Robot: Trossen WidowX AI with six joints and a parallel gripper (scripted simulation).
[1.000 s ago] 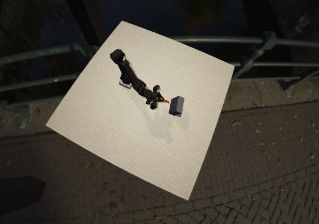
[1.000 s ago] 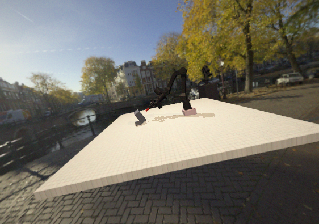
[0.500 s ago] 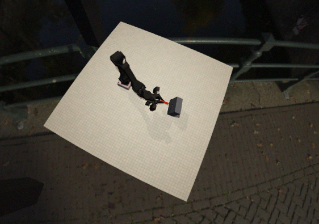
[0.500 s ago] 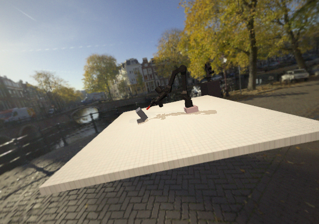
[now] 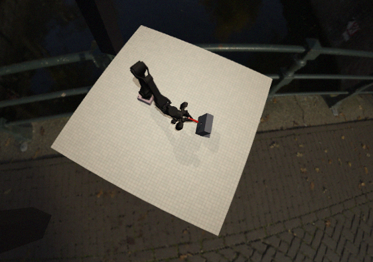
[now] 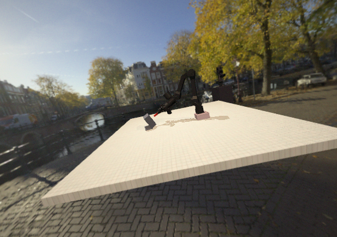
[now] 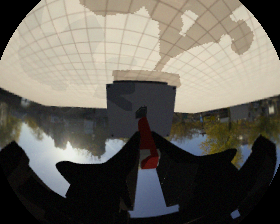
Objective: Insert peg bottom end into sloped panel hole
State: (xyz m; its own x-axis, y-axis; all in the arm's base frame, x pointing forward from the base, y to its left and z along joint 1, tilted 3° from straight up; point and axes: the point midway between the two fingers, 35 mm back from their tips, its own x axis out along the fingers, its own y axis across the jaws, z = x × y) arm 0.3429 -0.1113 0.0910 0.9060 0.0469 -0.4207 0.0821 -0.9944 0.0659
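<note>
Right now the sloped grey panel is 90 mm ahead of my gripper tip, 10 mm to the left of it and 40 mm below it. From my gripper tip the other things lie so: red peg (20 mm behind, 10 mm above).
</note>
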